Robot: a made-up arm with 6 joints. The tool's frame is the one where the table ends. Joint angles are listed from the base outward.
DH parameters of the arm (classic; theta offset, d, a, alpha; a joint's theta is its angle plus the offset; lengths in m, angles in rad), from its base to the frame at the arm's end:
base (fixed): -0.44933 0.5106 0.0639 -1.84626
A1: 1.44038 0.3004 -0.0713 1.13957
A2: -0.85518 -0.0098 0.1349 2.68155
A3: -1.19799 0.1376 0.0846 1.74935
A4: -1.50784 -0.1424 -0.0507 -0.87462
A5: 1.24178 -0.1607 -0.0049 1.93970
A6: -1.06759 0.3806 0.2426 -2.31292
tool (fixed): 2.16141 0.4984 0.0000 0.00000
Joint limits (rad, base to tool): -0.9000..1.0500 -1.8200..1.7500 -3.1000..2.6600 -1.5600..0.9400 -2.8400..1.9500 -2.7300..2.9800
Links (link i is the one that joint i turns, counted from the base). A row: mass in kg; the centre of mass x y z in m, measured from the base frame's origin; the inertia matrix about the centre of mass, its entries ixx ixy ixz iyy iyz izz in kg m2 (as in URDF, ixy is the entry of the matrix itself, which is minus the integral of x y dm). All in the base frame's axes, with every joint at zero. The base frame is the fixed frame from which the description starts. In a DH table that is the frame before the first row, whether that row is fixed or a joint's. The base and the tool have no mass.
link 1: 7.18; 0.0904 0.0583 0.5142; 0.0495 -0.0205 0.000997 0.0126 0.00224 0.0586
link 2: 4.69; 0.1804 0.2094 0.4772; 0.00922 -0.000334 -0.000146 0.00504 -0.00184 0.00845
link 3: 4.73; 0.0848 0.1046 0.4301; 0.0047 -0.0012 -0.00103 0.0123 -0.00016 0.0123
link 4: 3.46; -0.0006 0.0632 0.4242; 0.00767 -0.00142 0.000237 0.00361 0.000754 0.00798
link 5: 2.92; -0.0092 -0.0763 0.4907; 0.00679 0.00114 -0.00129 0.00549 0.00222 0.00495
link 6: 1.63; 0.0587 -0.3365 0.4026; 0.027 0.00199 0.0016 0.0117 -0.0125 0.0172
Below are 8 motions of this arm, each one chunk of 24 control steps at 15 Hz.
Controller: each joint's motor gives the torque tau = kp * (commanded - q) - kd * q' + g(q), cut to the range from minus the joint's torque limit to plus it. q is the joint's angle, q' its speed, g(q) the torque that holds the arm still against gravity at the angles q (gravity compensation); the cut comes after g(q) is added. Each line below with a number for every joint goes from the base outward.
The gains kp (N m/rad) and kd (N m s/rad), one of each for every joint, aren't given. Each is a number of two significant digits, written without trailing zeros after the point. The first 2 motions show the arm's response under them.
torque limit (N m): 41 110 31 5.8 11 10
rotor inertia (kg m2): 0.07 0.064 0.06 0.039 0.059 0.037
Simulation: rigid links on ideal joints. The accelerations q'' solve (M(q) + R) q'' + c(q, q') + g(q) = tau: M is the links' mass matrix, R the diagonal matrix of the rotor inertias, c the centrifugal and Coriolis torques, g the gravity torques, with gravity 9.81 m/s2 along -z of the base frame. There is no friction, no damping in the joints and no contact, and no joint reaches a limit. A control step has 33 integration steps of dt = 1/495 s. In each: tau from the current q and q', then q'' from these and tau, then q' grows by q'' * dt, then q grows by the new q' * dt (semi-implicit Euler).
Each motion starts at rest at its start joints. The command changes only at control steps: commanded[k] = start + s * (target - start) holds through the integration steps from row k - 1 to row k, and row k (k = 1, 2, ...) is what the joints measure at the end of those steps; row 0 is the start. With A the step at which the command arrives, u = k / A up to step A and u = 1 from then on. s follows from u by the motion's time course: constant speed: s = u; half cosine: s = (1 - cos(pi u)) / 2; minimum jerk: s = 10 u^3 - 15 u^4 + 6 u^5; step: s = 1 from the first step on.
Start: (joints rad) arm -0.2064 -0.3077 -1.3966 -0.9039 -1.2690 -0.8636
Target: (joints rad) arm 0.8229 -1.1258 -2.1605 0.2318 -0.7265 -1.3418
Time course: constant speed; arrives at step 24
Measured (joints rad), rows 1 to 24:
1: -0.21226 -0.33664 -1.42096 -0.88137 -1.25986 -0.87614
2: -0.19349 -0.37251 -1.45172 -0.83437 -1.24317 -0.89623
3: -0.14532 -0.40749 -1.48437 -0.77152 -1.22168 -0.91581
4: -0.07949 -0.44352 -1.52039 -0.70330 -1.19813 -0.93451
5: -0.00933 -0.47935 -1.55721 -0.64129 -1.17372 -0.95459
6: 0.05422 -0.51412 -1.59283 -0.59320 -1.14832 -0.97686
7: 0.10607 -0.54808 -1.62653 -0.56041 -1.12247 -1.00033
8: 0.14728 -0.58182 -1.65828 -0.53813 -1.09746 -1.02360
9: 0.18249 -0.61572 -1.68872 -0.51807 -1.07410 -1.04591
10: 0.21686 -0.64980 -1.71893 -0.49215 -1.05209 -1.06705
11: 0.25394 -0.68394 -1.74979 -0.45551 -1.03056 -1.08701
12: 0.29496 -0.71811 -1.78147 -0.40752 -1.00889 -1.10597
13: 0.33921 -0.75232 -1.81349 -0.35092 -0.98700 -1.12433
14: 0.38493 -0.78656 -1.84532 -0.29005 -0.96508 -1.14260
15: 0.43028 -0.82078 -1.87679 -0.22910 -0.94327 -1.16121
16: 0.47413 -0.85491 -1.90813 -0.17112 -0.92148 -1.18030
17: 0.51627 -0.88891 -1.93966 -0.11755 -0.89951 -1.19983
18: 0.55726 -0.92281 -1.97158 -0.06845 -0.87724 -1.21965
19: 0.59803 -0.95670 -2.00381 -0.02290 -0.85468 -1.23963
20: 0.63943 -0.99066 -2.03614 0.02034 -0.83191 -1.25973
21: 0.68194 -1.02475 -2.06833 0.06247 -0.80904 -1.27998
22: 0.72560 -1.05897 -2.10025 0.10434 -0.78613 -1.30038
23: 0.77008 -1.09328 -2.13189 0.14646 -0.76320 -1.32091
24: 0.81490 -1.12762 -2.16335 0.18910 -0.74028 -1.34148
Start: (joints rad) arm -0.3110 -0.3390 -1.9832 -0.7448 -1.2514 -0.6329
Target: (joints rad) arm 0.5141 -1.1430 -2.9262 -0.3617 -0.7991 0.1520
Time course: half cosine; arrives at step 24
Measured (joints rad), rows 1 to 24:
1: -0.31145 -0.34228 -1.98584 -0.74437 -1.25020 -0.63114
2: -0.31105 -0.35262 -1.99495 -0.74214 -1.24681 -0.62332
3: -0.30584 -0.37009 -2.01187 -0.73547 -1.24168 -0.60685
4: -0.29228 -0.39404 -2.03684 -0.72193 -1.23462 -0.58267
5: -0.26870 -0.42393 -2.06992 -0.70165 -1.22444 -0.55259
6: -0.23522 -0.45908 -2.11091 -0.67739 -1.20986 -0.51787
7: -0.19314 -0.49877 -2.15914 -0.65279 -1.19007 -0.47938
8: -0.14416 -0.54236 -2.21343 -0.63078 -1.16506 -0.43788
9: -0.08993 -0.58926 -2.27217 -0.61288 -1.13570 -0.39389
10: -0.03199 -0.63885 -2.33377 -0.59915 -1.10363 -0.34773
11: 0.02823 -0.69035 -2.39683 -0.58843 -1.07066 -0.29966
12: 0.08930 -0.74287 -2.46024 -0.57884 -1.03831 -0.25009
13: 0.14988 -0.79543 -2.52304 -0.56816 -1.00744 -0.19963
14: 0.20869 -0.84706 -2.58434 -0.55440 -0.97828 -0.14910
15: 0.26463 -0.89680 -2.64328 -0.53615 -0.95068 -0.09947
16: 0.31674 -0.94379 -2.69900 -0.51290 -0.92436 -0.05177
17: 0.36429 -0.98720 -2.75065 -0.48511 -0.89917 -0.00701
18: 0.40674 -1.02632 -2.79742 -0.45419 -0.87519 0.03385
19: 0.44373 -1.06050 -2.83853 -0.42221 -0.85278 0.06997
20: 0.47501 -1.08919 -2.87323 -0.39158 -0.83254 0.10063
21: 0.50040 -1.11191 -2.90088 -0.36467 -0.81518 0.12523
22: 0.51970 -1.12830 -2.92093 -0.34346 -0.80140 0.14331
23: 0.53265 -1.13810 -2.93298 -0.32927 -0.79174 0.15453
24: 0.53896 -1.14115 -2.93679 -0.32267 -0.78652 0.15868
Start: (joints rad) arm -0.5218 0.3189 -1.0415 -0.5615 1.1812 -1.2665
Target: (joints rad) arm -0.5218 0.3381 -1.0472 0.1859 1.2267 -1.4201
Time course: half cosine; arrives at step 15
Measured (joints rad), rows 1 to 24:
1: -0.52157 0.31909 -1.04166 -0.56104 1.18124 -1.26726
2: -0.52047 0.31979 -1.04239 -0.55806 1.18153 -1.27004
3: -0.51779 0.32110 -1.04392 -0.54898 1.18230 -1.27538
4: -0.51323 0.32276 -1.04603 -0.53023 1.18374 -1.28327
5: -0.50719 0.32442 -1.04813 -0.49922 1.18597 -1.29374
6: -0.50069 0.32577 -1.04959 -0.45457 1.18912 -1.30673
7: -0.49520 0.32671 -1.05000 -0.39600 1.19321 -1.32187
8: -0.49236 0.32740 -1.04928 -0.32424 1.19805 -1.33851
9: -0.49349 0.32815 -1.04766 -0.24091 1.20330 -1.35582
10: -0.49918 0.32927 -1.04555 -0.14844 1.20868 -1.37303
11: -0.50897 0.33088 -1.04337 -0.04993 1.21406 -1.38953
12: -0.52148 0.33289 -1.04143 0.05083 1.21944 -1.40485
13: -0.53486 0.33509 -1.04001 0.14917 1.22487 -1.41847
14: -0.54729 0.33737 -1.03941 0.23957 1.23019 -1.42968
15: -0.55721 0.33971 -1.03999 0.31602 1.23501 -1.43758
16: -0.56315 0.34206 -1.04180 0.37297 1.23875 -1.44199
17: -0.56387 0.34408 -1.04444 0.40697 1.24093 -1.44358
18: -0.55922 0.34525 -1.04724 0.41720 1.24144 -1.44281
19: -0.55052 0.34534 -1.04957 0.40482 1.24041 -1.43990
20: -0.54007 0.34442 -1.05099 0.37241 1.23808 -1.43529
21: -0.53015 0.34266 -1.05118 0.32413 1.23483 -1.42967
22: -0.52229 0.34028 -1.05009 0.26553 1.23117 -1.42385
23: -0.51694 0.33758 -1.04803 0.20320 1.22765 -1.41855
24: -0.51357 0.33505 -1.04573 0.14411 1.22470 -1.41422

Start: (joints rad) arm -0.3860 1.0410 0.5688 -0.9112 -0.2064 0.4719
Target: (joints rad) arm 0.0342 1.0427 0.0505 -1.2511 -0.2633 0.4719
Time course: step
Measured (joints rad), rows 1 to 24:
1: -0.42772 0.93910 0.22388 -0.97963 -0.31171 0.45542
2: -0.34162 0.99170 0.10889 -1.11523 -0.33795 0.45236
3: -0.19161 1.06872 0.06598 -1.26924 -0.30790 0.46378
4: -0.02051 1.09637 0.01246 -1.38947 -0.25028 0.45912
5: 0.15444 1.09133 -0.01408 -1.43782 -0.19312 0.43317
6: 0.29564 1.07621 -0.02407 -1.41599 -0.16140 0.41413
7: 0.37656 1.06708 -0.02697 -1.35217 -0.15650 0.42013
8: 0.38811 1.06693 -0.02449 -1.27808 -0.16589 0.44355
9: 0.33669 1.07010 -0.01555 -1.21614 -0.17716 0.46566
10: 0.24108 1.06947 0.00135 -1.17801 -0.18489 0.47399
11: 0.12524 1.06140 0.02543 -1.16627 -0.19120 0.46870
12: 0.01142 1.04747 0.05294 -1.17687 -0.20303 0.45885
13: -0.08320 1.03238 0.07861 -1.20224 -0.22683 0.45455
14: -0.14728 1.02078 0.09746 -1.23394 -0.26271 0.46007
15: -0.17520 1.01529 0.10623 -1.26463 -0.30253 0.47190
16: -0.16703 1.01629 0.10403 -1.28932 -0.33371 0.48226
17: -0.12848 1.02255 0.09246 -1.30545 -0.34588 0.48502
18: -0.06969 1.03184 0.07492 -1.31202 -0.33590 0.47952
19: -0.00269 1.04167 0.05554 -1.30869 -0.30847 0.46999
20: 0.06128 1.05007 0.03799 -1.29573 -0.27327 0.46203
21: 0.11337 1.05593 0.02485 -1.27469 -0.24052 0.45897
22: 0.14760 1.05887 0.01746 -1.24923 -0.21734 0.46069
23: 0.16093 1.05903 0.01607 -1.22493 -0.20628 0.46467
24: 0.15334 1.05686 0.02005 -1.20764 -0.20608 0.46813

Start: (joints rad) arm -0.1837 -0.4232 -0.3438 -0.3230 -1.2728 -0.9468
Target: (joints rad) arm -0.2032 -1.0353 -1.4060 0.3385 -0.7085 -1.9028
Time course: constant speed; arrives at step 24
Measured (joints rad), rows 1 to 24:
1: -0.19150 -0.44570 -0.37733 -0.29443 -1.27529 -0.96599
2: -0.19246 -0.47811 -0.42663 -0.25340 -1.26358 -1.01043
3: -0.18445 -0.50522 -0.47311 -0.22174 -1.23437 -1.05999
4: -0.17795 -0.52876 -0.52020 -0.19772 -1.20014 -1.10317
5: -0.17783 -0.55147 -0.56881 -0.17551 -1.16965 -1.14220
6: -0.18232 -0.57449 -0.61659 -0.15340 -1.14375 -1.18093
7: -0.18782 -0.59880 -0.66222 -0.13176 -1.12038 -1.22045
8: -0.19173 -0.62477 -0.70574 -0.11079 -1.09783 -1.26075
9: -0.19329 -0.65189 -0.74788 -0.08997 -1.07522 -1.30166
10: -0.19317 -0.67930 -0.78966 -0.06849 -1.05216 -1.34286
11: -0.19252 -0.70622 -0.83204 -0.04561 -1.02861 -1.38387
12: -0.19228 -0.73227 -0.87560 -0.02095 -1.00483 -1.42432
13: -0.19289 -0.75748 -0.92035 0.00544 -0.98115 -1.46402
14: -0.19430 -0.78217 -0.96584 0.03325 -0.95787 -1.50310
15: -0.19617 -0.80678 -1.01144 0.06205 -0.93504 -1.54188
16: -0.19802 -0.83166 -1.05660 0.09134 -0.91247 -1.58076
17: -0.19944 -0.85698 -1.10108 0.12062 -0.88983 -1.62003
18: -0.20027 -0.88269 -1.14492 0.14946 -0.86684 -1.65981
19: -0.20054 -0.90865 -1.18839 0.17752 -0.84338 -1.70002
20: -0.20053 -0.93466 -1.23180 0.20468 -0.81956 -1.74044
21: -0.20057 -0.96058 -1.27540 0.23102 -0.79558 -1.78085
22: -0.20091 -0.98631 -1.31934 0.25675 -0.77170 -1.82109
23: -0.20170 -1.01187 -1.36359 0.28216 -0.74810 -1.86109
24: -0.20290 -1.03729 -1.40806 0.30754 -0.72481 -1.90088

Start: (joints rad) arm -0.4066 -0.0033 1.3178 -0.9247 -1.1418 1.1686
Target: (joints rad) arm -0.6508 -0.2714 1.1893 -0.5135 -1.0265 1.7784
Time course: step
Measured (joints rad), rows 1 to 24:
1: -0.48757 -0.17430 1.10202 -0.90845 -1.02778 1.39782
2: -0.61054 -0.27205 1.16172 -0.82465 -0.94458 1.76639
3: -0.68927 -0.32159 1.24882 -0.64101 -1.05714 1.91121
4: -0.72139 -0.34334 1.26165 -0.44357 -1.15445 1.88931
5: -0.71746 -0.32150 1.23742 -0.30212 -1.14048 1.82761
6: -0.68466 -0.27975 1.19870 -0.26950 -1.06837 1.77542
7: -0.64114 -0.24986 1.17064 -0.35008 -1.00770 1.74841
8: -0.61676 -0.24460 1.16338 -0.48200 -0.98552 1.75013
9: -0.62067 -0.25544 1.17210 -0.58989 -0.99540 1.76703
10: -0.63852 -0.26874 1.18568 -0.63165 -1.01798 1.78179
11: -0.65493 -0.27692 1.19462 -0.60969 -1.03567 1.78738
12: -0.66326 -0.27858 1.19641 -0.55449 -1.04092 1.78606
13: -0.66310 -0.27597 1.19389 -0.50095 -1.03641 1.78205
14: -0.65727 -0.27259 1.19072 -0.47131 -1.02891 1.77820
15: -0.65020 -0.27074 1.18891 -0.46937 -1.02354 1.77613
16: -0.64580 -0.27058 1.18860 -0.48536 -1.02201 1.77616
17: -0.64540 -0.27108 1.18894 -0.50576 -1.02340 1.77740
18: -0.64782 -0.27133 1.18914 -0.52082 -1.02579 1.77864
19: -0.65083 -0.27115 1.18896 -0.52715 -1.02752 1.77919
20: -0.65274 -0.27085 1.18869 -0.52622 -1.02799 1.77905
21: -0.65301 -0.27081 1.18869 -0.52151 -1.02750 1.77861
22: -0.65212 -0.27111 1.18902 -0.51616 -1.02672 1.77824
23: -0.65092 -0.27156 1.18948 -0.51201 -1.02620 1.77813
24: -0.65011 -0.27187 1.18979 -0.50976 -1.02608 1.77823

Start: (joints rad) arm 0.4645 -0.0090 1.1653 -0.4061 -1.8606 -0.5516
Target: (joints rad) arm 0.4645 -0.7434 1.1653 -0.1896 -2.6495 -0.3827
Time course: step
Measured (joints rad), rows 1 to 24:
1: 0.50429 -0.35575 0.78391 -0.43312 -2.09571 -0.42737
2: 0.56556 -0.74070 0.63123 -0.42761 -2.35079 -0.46680
3: 0.59139 -0.78868 1.12955 -0.39435 -2.47161 -0.67939
4: 0.61448 -0.88164 1.34490 -0.29288 -2.61582 -0.52007
5: 0.54063 -0.88466 1.37693 -0.09652 -2.73042 -0.27087
6: 0.39719 -0.81244 1.29996 0.06578 -2.76072 -0.17920
7: 0.26464 -0.74739 1.19271 0.12171 -2.70090 -0.28706
8: 0.21488 -0.72066 1.11912 0.10240 -2.60785 -0.42487
9: 0.26547 -0.71840 1.09845 0.03221 -2.54574 -0.47219
10: 0.37670 -0.72874 1.12485 -0.05513 -2.54242 -0.43919
11: 0.49162 -0.74701 1.16832 -0.12143 -2.58509 -0.38532
12: 0.56887 -0.76087 1.19615 -0.16206 -2.63845 -0.35545
13: 0.59488 -0.75991 1.19382 -0.19096 -2.67286 -0.35878
14: 0.57800 -0.74655 1.17014 -0.21451 -2.67894 -0.38005
15: 0.53755 -0.73168 1.14579 -0.23192 -2.66554 -0.39885
16: 0.49320 -0.72509 1.13658 -0.24322 -2.64935 -0.40395
17: 0.45741 -0.72984 1.14514 -0.24931 -2.64303 -0.39643
18: 0.43348 -0.74165 1.16334 -0.24978 -2.64887 -0.38356
19: 0.41923 -0.75273 1.17978 -0.24441 -2.66068 -0.37218
20: 0.41218 -0.75723 1.18664 -0.23515 -2.67026 -0.36637
21: 0.41210 -0.75453 1.18296 -0.22542 -2.67278 -0.36733
22: 0.42013 -0.74809 1.17336 -0.21788 -2.66840 -0.37342
23: 0.43630 -0.74209 1.16390 -0.21295 -2.66049 -0.38104
24: 0.45769 -0.73890 1.15844 -0.20884 -2.65280 -0.38682

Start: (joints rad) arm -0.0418 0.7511 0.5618 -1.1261 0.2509 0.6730
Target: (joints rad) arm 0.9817 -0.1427 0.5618 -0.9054 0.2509 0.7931
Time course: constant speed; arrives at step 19
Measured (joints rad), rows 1 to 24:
1: -0.03333 0.72766 0.54559 -1.13817 0.25549 0.68338
2: 0.00532 0.68178 0.54243 -1.15704 0.26165 0.69610
3: 0.07173 0.62178 0.55281 -1.16590 0.25826 0.69886
4: 0.15015 0.55804 0.56514 -1.15426 0.24768 0.69532
5: 0.22419 0.50050 0.57257 -1.12138 0.23878 0.69540
6: 0.28514 0.45295 0.57267 -1.07637 0.23716 0.70295
7: 0.33577 0.41280 0.56688 -1.03383 0.24278 0.71426
8: 0.38503 0.37438 0.55888 -1.00535 0.25218 0.72436
9: 0.43917 0.33301 0.55246 -0.99307 0.26140 0.73154
10: 0.49763 0.28706 0.54976 -0.99029 0.26761 0.73690
11: 0.55537 0.23765 0.55102 -0.98779 0.26968 0.74191
12: 0.60812 0.18691 0.55507 -0.98057 0.26787 0.74722
13: 0.65608 0.13647 0.55998 -0.96989 0.26329 0.75272
14: 0.70302 0.08713 0.56378 -0.95989 0.25751 0.75831
15: 0.75240 0.03920 0.56533 -0.95281 0.25227 0.76435
16: 0.80498 -0.00728 0.56466 -0.94746 0.24885 0.77128
17: 0.85953 -0.05268 0.56260 -0.94102 0.24768 0.77896
18: 0.91462 -0.09782 0.56023 -0.93140 0.24841 0.78673
19: 0.96939 -0.14356 0.55848 -0.91812 0.25038 0.79390
20: 1.00100 -0.16531 0.57864 -0.88518 0.25179 0.79435
21: 0.99954 -0.16730 0.59008 -0.84915 0.24749 0.78825
22: 0.98439 -0.16025 0.58136 -0.83600 0.24613 0.78381
23: 0.97523 -0.14794 0.56652 -0.85003 0.25161 0.78501
24: 0.97741 -0.13636 0.55406 -0.87926 0.25850 0.79065

